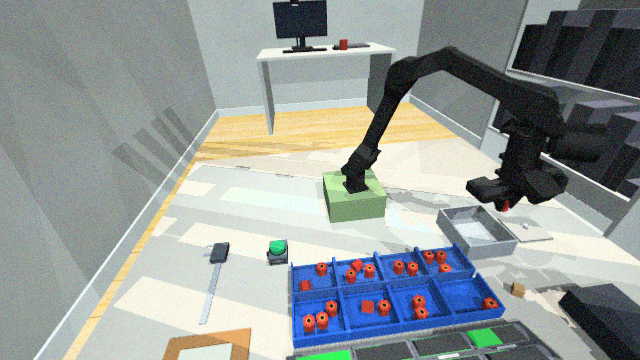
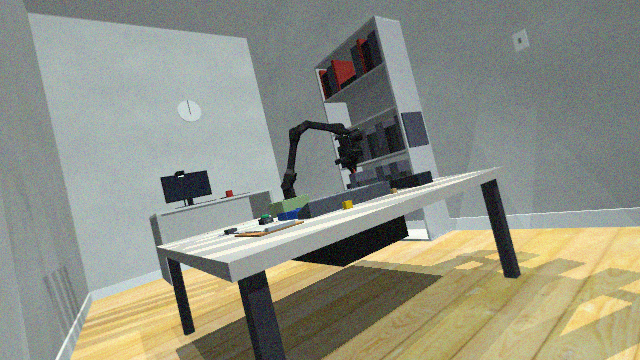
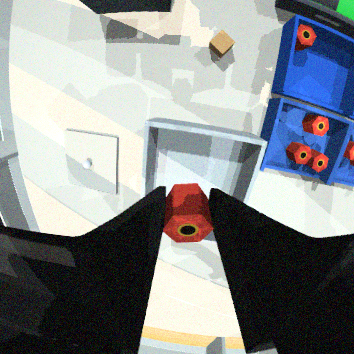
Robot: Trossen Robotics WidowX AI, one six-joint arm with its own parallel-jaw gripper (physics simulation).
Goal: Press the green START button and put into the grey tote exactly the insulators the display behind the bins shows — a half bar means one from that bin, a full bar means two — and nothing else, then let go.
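Seen in the pictures: gripper, fingertip midpoint: (image 1: 503,209) (image 2: 354,172) (image 3: 187,194); arm's base, link origin: (image 1: 355,186) (image 2: 290,198).
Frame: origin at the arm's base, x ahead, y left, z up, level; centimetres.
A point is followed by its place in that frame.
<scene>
My gripper (image 1: 503,202) @(x 29.4, y 24.8, z 5.9 cm) (image 2: 353,168) @(x 29.4, y 24.8, z 5.9 cm) (image 3: 187,194) @(x 29.4, y 24.8, z 5.9 cm) is shut on a red insulator (image 1: 506,206) @(x 29.7, y 24.9, z 6.9 cm) (image 3: 188,220) @(x 29.0, y 24.7, z 7.8 cm), high above the table, over or beside the grey tote (image 1: 487,250) @(x 31.5, y 22.1, z -5.1 cm) (image 3: 206,130) @(x 31.7, y 23.3, z -3.0 cm); its exact place over the rim is hard to tell. No insulator shows on the visible tote floor; part is hidden behind the held one. The blue bins (image 1: 400,330) (image 3: 272,115) hold red insulators in all eight compartments; the front right one holds one. The display (image 1: 375,352) @(x 43.3, y -16.0, z -3.7 cm) is cut off, with green bars (image 1: 484,338) @(x 47.7, y 3.5, z -3.7 cm) (image 1: 325,355) @(x 40.7, y -24.4, z -4.0 cm) partly visible. The green START button (image 1: 277,247) @(x 12.6, y -28.0, z -4.3 cm) (image 2: 265,217) @(x 13.4, y -29.0, z -5.5 cm) stands left of the bins.
A pale lid (image 1: 537,232) @(x 30.0, y 42.7, z -7.6 cm) (image 3: 95,150) @(x 29.1, y 39.7, z -7.6 cm) with a knob lies beside the tote. A wooden cube (image 1: 517,289) @(x 41.6, y 20.3, z -6.4 cm) (image 3: 221,43) @(x 41.1, y 21.2, z -6.4 cm) lies right of the bins, near a dark box (image 1: 600,315) @(x 52.0, y 26.7, z -3.2 cm). The arm's green base (image 1: 357,207) @(x 6.4, y -2.1, z -3.2 cm) stands behind the bins. A caliper-like tool (image 1: 212,285) @(x 15.6, y -45.2, z -8.0 cm) lies left.
</scene>
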